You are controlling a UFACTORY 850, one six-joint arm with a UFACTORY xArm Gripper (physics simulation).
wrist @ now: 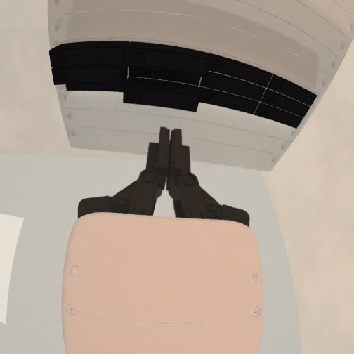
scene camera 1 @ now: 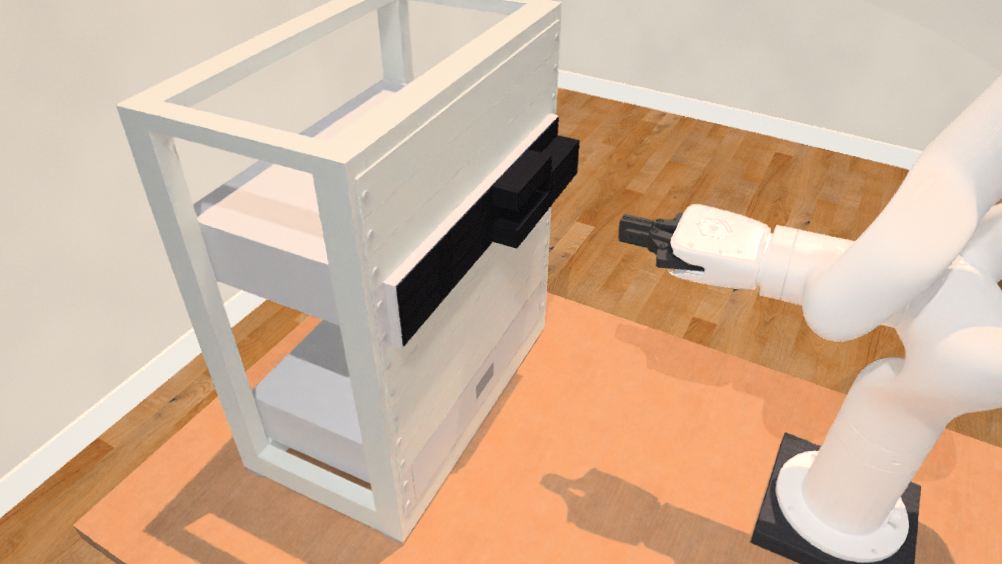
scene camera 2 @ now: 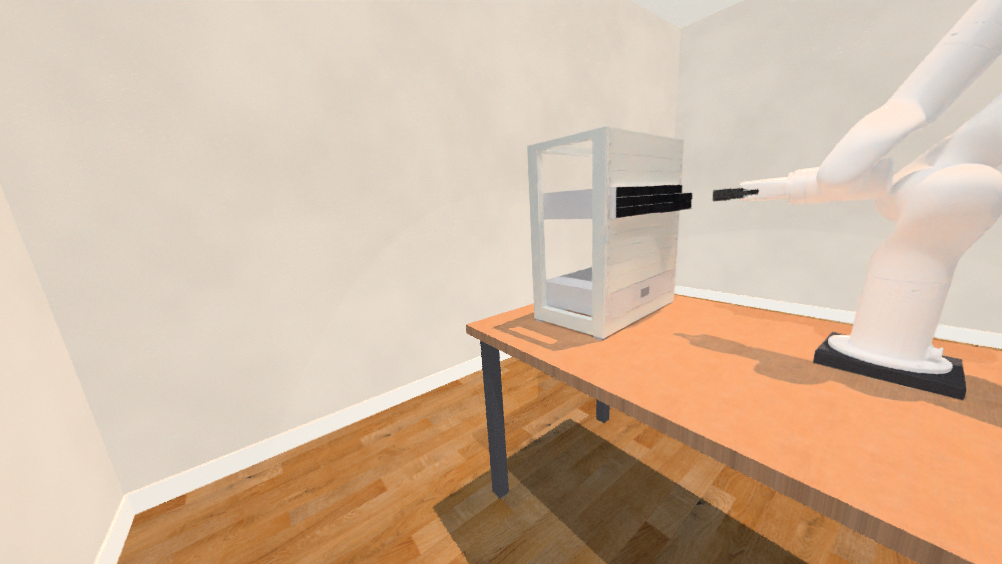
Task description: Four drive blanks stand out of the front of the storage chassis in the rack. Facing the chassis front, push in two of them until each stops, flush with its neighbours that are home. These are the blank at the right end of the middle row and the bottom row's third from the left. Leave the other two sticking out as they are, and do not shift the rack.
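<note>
The rack (scene camera 1: 337,245) (scene camera 2: 599,245) holds the black-fronted storage chassis (scene camera 1: 441,262) (scene camera 2: 634,203) (wrist: 280,100). The wrist view is upside down, so the chassis's right end shows at its left. The middle row's right-end blank (scene camera 1: 566,162) (wrist: 87,75) stands out. The bottom row's third blank (scene camera 1: 515,232) (wrist: 167,57) also stands out. The top row's third (scene camera 1: 518,190) (wrist: 160,99) and the bottom row's right-end blank (wrist: 89,56) stand out too. My gripper (scene camera 1: 621,230) (scene camera 2: 714,194) (wrist: 168,140) is shut, empty, in front of the chassis and apart from it, roughly at its height.
Pale panels with screw heads cover the rack front above and below the chassis. A lower pale unit (scene camera 1: 315,420) (scene camera 2: 569,294) sits near the rack's foot. The rack and the robot's black base plate (scene camera 1: 765,514) (scene camera 2: 890,374) stand on the orange table (scene camera 1: 666,434) (scene camera 2: 771,420).
</note>
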